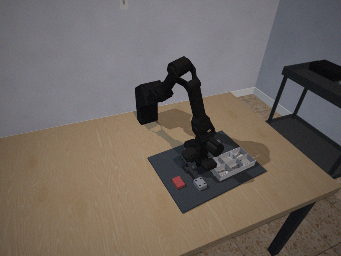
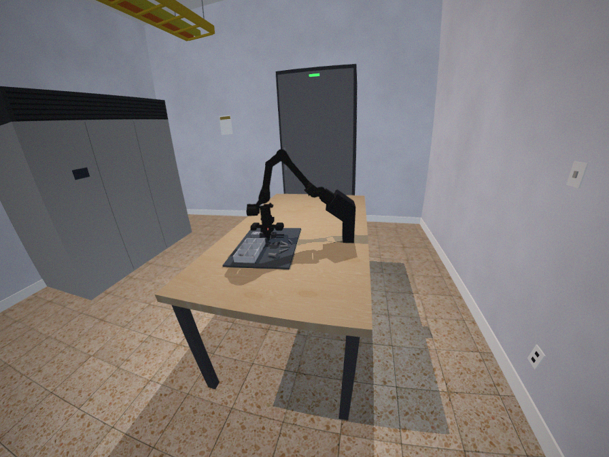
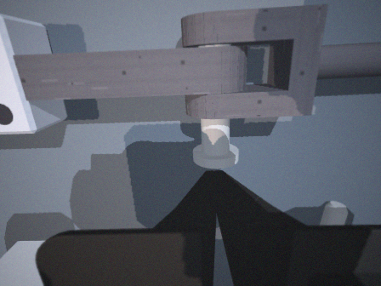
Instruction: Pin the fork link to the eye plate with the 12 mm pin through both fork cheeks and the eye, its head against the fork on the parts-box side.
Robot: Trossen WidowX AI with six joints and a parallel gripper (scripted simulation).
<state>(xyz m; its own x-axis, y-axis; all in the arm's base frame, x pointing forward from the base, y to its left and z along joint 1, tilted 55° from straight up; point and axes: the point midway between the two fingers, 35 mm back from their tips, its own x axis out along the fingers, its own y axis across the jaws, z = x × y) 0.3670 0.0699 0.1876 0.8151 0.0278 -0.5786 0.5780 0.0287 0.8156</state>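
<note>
Right now my hand is 40 mm to the left of the grey pin and 30 mm above it. Round my hand: eye plate 20 mm ahead, 50 mm to the right, 30 mm below; light grey headed pin 60 mm behind, 30 mm to the left, 30 mm below; mat 50 mm to the left, 40 mm below.
</note>
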